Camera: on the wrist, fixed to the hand. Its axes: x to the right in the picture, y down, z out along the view.
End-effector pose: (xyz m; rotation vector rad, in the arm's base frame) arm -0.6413 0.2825 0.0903 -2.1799 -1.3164 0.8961
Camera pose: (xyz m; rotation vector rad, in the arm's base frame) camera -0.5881 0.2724 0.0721 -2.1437 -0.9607 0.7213
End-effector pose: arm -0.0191 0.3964 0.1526 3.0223 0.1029 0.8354
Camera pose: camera -0.0171 0.3483 0.1834 -2.6986 -0.0218 -1.1232
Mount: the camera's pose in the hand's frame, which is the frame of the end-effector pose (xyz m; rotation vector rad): 0.0144 0.0488 -0.0260 0.1938 0.2556 0.1061
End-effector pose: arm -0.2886 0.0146 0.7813 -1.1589 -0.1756 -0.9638
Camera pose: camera -0.2538 -0.0117 0.7444 -0.8509 -0.0012 -0.9689
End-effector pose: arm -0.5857 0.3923 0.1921 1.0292 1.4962 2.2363
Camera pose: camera -0.6056 0.3610 0.2355 -0.9073 -1.8073 -2.3725
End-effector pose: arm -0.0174 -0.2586 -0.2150 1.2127 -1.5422 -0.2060
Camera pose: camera -0.0224 -0.2355 -0.1630 1.2502 -1.4201 0.1667
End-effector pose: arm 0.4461 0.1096 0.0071 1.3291 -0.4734 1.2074
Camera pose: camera 0.4005 0.1289 0.0356 1.3007 -0.2504 1.5193
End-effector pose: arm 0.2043 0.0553 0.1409 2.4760 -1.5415 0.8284
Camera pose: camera 0.1572 0.0300 0.1609 2.3112 -1.5773 1.3123
